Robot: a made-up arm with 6 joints.
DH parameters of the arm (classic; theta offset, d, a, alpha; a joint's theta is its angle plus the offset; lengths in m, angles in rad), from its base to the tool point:
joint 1: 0 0.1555 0 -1.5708
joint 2: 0.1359 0 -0.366 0
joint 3: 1.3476 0 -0.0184 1.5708
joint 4: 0 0.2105 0 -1.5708
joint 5: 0 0 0 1.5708
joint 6: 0 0.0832 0 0
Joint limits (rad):
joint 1: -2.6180..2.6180
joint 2: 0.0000..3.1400
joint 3: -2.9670..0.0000
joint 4: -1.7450..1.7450
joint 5: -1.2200..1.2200
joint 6: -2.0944..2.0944
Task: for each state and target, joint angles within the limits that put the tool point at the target. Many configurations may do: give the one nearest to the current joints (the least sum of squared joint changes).
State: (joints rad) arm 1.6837 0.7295 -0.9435 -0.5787 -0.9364 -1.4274
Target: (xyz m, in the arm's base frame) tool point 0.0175 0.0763 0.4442
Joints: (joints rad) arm 1.1712 0.8389 -0.4499 -0.2551 -0.7024 -1.4274
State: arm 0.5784 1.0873 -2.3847 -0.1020 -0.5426 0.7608
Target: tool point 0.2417 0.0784 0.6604
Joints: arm 0.3045 1.4276 -1.6669 -0.0751 -0.3800 0.7608
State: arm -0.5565 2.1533 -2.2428 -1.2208 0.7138 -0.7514
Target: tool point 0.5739 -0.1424 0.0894
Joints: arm -0.1671 2.7717 -2.1094 -1.1886 0.6220 -0.7514
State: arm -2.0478 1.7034 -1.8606 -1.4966 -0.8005 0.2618
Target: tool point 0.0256 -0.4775 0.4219
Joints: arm -1.6447 2.0408 -1.7452 -1.5231 -0.8205 0.2618
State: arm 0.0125 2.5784 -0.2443 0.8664 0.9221 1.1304
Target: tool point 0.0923 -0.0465 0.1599
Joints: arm -0.7105 2.5665 -0.0204 0.4898 0.6911 1.1304
